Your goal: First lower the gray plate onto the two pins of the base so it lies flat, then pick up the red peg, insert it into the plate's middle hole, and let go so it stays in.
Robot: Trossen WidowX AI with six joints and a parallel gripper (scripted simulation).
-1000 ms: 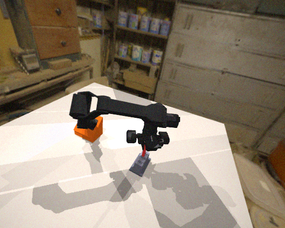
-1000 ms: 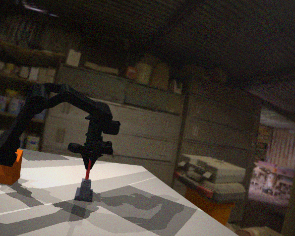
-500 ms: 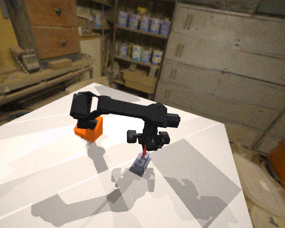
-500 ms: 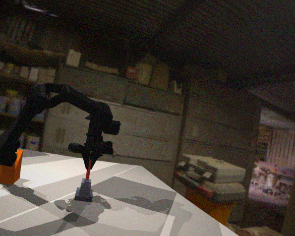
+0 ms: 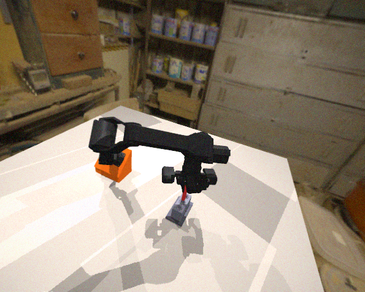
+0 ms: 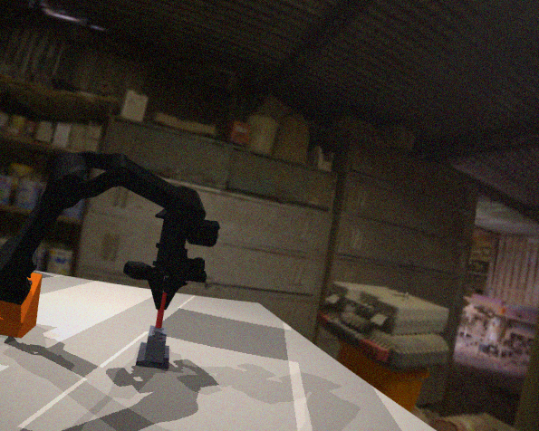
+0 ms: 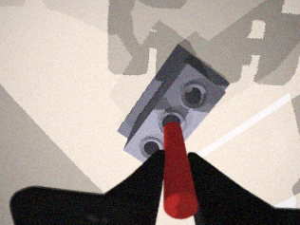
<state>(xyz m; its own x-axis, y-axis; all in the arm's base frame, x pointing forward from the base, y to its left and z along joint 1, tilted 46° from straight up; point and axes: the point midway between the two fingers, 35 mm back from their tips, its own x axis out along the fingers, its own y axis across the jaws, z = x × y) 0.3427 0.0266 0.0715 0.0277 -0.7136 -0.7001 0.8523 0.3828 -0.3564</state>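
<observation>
Now: the gray plate 7 cm below my gripper tip. Also, from my gripper tip: red peg: right at my gripper tip; then base: 11 cm below.
</observation>
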